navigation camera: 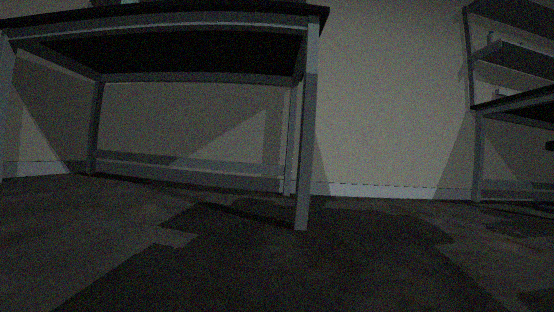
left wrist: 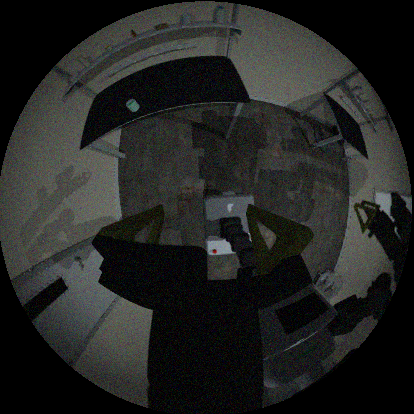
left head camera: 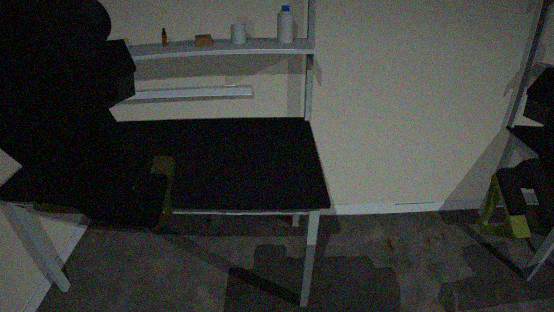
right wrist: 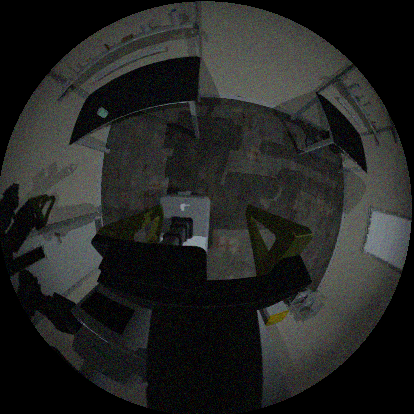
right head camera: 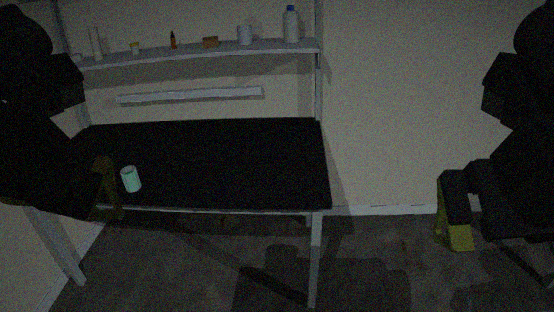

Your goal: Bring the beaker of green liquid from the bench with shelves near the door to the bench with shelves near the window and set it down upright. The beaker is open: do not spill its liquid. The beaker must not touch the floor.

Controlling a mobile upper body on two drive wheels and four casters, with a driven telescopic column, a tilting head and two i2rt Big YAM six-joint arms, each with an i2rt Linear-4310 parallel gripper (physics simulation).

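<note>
The beaker of green liquid (right head camera: 131, 179) (left wrist: 132, 105) (right wrist: 102, 112) stands upright on the left part of a black-topped bench (left head camera: 250, 165) (right head camera: 225, 165) (left wrist: 175, 82) (right wrist: 150, 85) (navigation camera: 175, 21), near its front edge. In the left head view the left arm hides it. My left gripper (left head camera: 107, 216) (right head camera: 65, 209) (left wrist: 204, 208) is open and empty; in the right head view its finger appears just left of the beaker, but the left wrist view shows the beaker well beyond the fingertips. My right gripper (right head camera: 462, 235) (right wrist: 204, 208) is open and empty, far right of the beaker.
A shelf (left head camera: 220, 50) (right head camera: 200, 56) above the bench holds bottles, a small box and other containers. A bench leg (left head camera: 309, 260) (right head camera: 315, 260) (navigation camera: 305, 150) stands at the front right corner. A second bench (left wrist: 350, 125) (right wrist: 342, 130) (navigation camera: 520, 107) with shelves is at the right.
</note>
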